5 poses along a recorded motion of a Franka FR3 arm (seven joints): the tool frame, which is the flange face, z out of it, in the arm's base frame.
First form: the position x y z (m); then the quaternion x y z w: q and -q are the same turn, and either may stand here.
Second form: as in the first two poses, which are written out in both.
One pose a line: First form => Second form
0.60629 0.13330 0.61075 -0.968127 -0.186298 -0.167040 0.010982 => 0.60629 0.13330 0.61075; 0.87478 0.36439 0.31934; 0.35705 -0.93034 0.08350; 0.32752 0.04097 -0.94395
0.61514 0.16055 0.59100 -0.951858 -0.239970 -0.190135 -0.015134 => 0.61514 0.16055 0.59100; 0.81253 0.45108 0.36923; 0.46259 -0.88437 0.06244; 0.35470 0.12006 -0.92724
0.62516 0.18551 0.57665 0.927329 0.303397 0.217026 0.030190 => 0.62516 0.18551 0.57665; 0.72170 0.54959 0.42083; 0.57580 -0.81408 0.07570; 0.38419 0.18768 -0.90398
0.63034 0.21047 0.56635 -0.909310 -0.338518 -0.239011 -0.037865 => 0.63034 0.21047 0.56635; 0.65656 0.59754 0.46031; 0.63374 -0.76794 0.09296; 0.40903 0.23068 -0.88288
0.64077 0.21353 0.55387 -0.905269 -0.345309 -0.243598 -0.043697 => 0.64077 0.21353 0.55387; 0.64284 0.60391 0.47122; 0.64648 -0.75770 0.08912; 0.41087 0.24735 -0.87750
